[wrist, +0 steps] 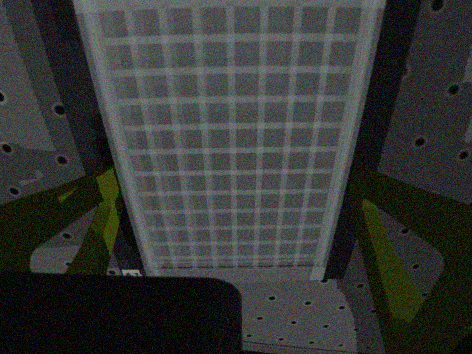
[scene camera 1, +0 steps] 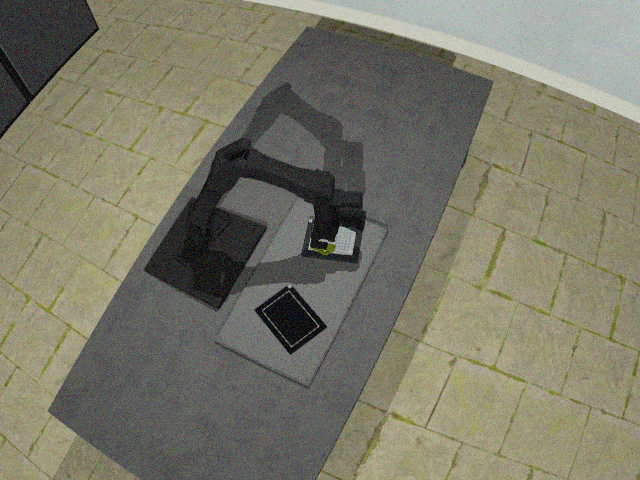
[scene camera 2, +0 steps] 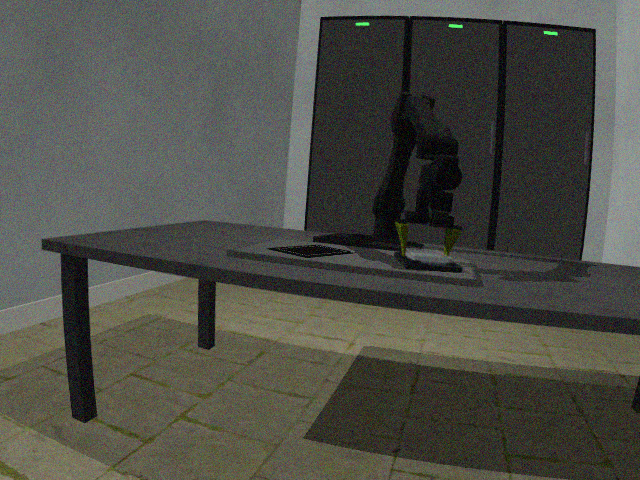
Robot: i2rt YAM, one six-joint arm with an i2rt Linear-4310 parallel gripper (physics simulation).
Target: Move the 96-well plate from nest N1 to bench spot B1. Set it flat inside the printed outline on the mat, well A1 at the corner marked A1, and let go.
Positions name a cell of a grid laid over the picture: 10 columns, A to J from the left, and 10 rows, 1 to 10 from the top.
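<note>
Open, the gripper (scene camera 2: G6) touches a dark square nest (scene camera 1: F6), and the gripper can be seen in the wrist view (wrist: F6) as well. A well plate (wrist: E4) rests on the nest, which appears in the wrist view (wrist: I1) too. The scene also has a black pad with white outline (scene camera 1: E7).
</note>
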